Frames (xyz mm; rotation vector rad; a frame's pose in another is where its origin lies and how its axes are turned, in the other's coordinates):
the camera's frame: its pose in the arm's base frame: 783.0 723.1 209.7 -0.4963 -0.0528 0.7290
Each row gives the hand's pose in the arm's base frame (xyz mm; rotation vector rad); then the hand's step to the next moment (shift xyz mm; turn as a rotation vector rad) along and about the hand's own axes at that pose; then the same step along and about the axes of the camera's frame.
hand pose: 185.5 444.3 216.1 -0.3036 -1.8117 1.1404
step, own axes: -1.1 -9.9 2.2 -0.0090 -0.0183 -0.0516
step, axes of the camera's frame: -4.6 -8.6 2.9 0.0456 -0.0303 0.0089
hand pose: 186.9 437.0 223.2 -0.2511 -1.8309 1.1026
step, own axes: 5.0 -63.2 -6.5 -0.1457 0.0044 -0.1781
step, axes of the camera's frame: -10.7 -55.1 30.1 0.1859 -0.0930 -0.0988
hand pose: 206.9 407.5 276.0 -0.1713 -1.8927 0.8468
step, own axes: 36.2 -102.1 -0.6 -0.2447 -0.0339 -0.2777
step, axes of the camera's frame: -43.3 -83.4 53.9 0.2770 -0.1865 -0.1632
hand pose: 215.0 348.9 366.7 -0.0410 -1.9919 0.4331
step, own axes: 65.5 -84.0 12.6 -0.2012 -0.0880 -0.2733
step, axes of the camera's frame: -74.0 -61.7 47.1 0.2319 -0.2282 -0.1305
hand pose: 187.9 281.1 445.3 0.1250 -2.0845 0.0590
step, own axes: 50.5 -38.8 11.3 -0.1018 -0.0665 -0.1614
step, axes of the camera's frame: -55.1 -25.6 22.2 0.1200 -0.1471 -0.0692
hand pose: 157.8 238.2 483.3 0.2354 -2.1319 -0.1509
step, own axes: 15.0 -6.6 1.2 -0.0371 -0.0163 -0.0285
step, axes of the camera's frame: -13.8 -5.8 6.8 0.0311 -0.0252 -0.0292
